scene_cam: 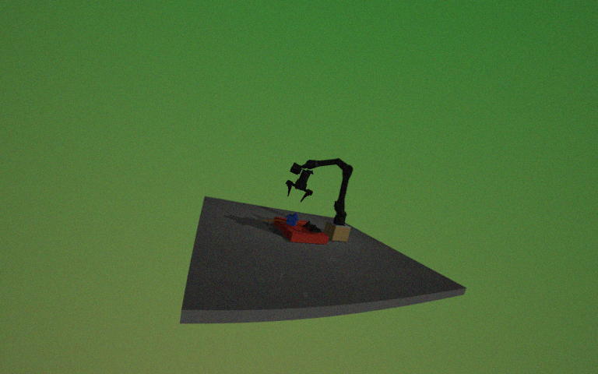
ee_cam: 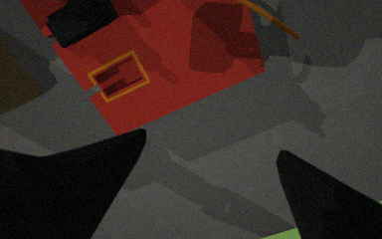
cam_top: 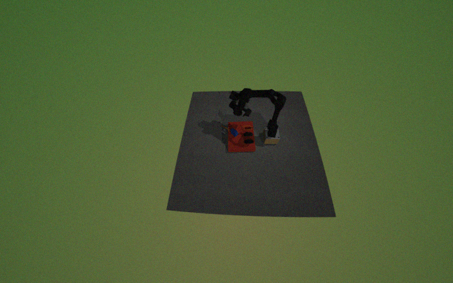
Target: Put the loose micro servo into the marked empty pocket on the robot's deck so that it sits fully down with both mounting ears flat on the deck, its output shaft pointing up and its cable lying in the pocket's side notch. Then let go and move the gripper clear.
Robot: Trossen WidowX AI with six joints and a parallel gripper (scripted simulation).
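Right now my gripper tip is 1 cm past the red deck, 14 cm to the right of it and 16 cm above it.
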